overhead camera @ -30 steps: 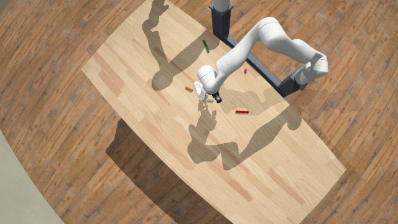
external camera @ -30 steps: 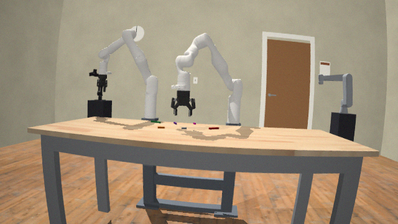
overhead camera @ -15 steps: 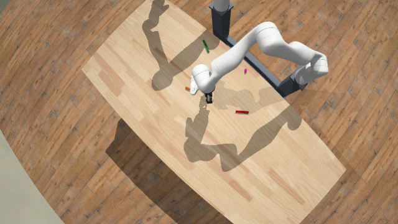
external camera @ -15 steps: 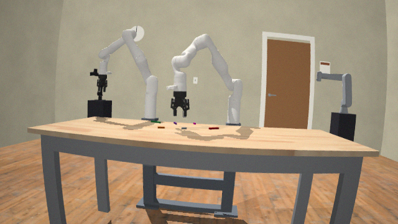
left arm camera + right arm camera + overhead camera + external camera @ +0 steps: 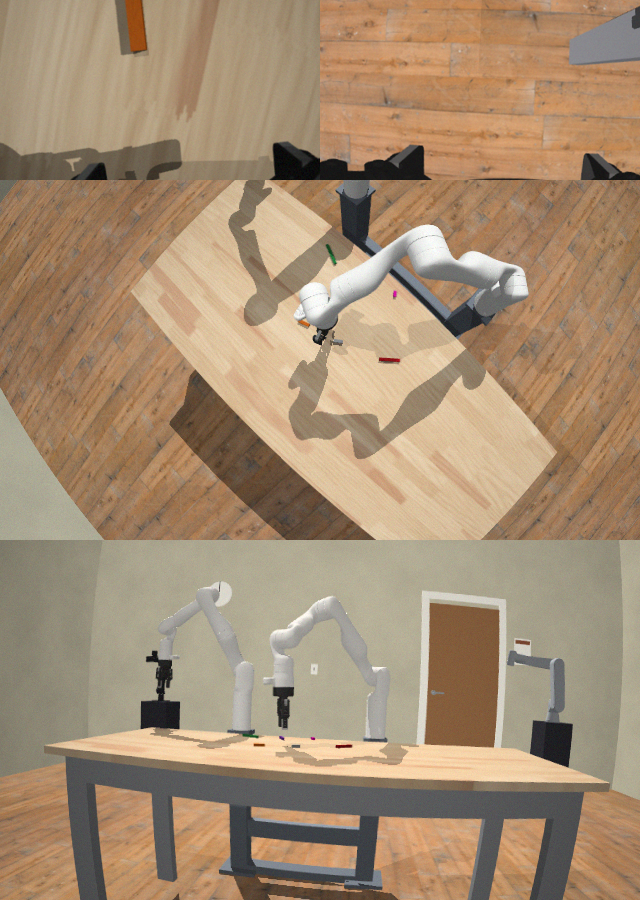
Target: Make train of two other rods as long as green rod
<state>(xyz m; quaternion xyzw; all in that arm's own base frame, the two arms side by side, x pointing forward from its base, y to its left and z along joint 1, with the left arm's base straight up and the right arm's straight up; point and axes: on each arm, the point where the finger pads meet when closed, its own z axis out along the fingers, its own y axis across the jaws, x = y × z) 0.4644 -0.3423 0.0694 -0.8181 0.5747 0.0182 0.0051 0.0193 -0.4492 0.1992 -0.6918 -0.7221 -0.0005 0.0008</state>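
Now: the orange rod 7 cm to the right of my left hand, 6 cm below it and 5 cm ahead of it. Also, from my left hand: purple rod 19 cm behind, 6 cm below, 4 cm to the right; then red rod 22 cm to the left, 6 cm below, 6 cm behind; then grey rod 6 cm below, 5 cm to the left, 1 cm ahead.
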